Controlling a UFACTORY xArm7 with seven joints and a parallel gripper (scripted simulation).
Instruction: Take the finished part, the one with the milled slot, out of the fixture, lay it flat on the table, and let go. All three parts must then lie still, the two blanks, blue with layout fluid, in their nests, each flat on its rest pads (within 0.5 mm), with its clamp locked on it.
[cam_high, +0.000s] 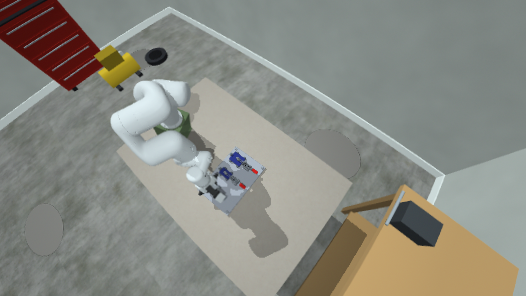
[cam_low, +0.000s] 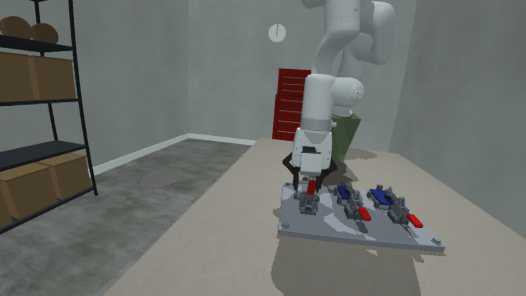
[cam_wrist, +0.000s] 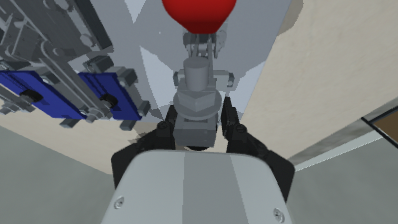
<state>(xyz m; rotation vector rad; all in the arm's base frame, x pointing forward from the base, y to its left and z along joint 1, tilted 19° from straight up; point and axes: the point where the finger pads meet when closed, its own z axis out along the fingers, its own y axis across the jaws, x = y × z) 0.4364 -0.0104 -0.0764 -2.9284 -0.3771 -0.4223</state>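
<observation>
Right now the grey fixture plate is 2 cm ahead of my hand, 12 cm to the left of it and 4 cm below it. Also, from my hand: finished grey part: 1 cm behind, 2 cm below.
</observation>
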